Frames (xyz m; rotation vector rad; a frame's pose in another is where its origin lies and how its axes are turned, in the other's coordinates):
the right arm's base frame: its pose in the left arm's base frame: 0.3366 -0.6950 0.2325 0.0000 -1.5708 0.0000
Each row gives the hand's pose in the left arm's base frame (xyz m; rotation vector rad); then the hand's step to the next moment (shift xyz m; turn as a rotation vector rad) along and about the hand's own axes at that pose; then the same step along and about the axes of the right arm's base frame.
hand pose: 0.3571 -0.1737 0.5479 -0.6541 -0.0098 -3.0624
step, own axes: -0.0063 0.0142 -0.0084 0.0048 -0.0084 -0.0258
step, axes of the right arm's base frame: -0.0102 -0.0142 -0.0025 -0.0216 0.0081 0.0150
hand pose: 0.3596 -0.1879 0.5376 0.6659 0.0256 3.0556
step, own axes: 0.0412 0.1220 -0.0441 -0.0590 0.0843 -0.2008
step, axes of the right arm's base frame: -0.0206 -0.1218 0.0571 -0.2055 -0.0879 0.0308
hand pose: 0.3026 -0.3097 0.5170 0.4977 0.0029 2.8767
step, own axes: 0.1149 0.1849 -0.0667 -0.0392 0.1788 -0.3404
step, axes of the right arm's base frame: -0.0175 -0.1530 0.1677 -0.3268 -0.1708 0.1158
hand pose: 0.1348 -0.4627 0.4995 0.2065 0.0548 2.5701
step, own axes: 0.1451 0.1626 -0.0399 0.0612 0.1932 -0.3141
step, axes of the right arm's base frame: -0.0064 -0.0597 0.2133 -0.2860 -0.1294 0.2030
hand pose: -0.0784 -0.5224 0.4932 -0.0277 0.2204 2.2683
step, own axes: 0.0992 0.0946 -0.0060 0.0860 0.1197 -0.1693
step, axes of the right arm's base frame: -0.0010 0.0137 0.1365 -0.1568 -0.0397 0.1557
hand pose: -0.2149 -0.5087 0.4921 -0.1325 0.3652 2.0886
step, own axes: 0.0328 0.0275 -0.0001 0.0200 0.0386 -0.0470
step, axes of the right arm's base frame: -0.0023 0.0136 0.0405 -0.0415 -0.0168 0.0458
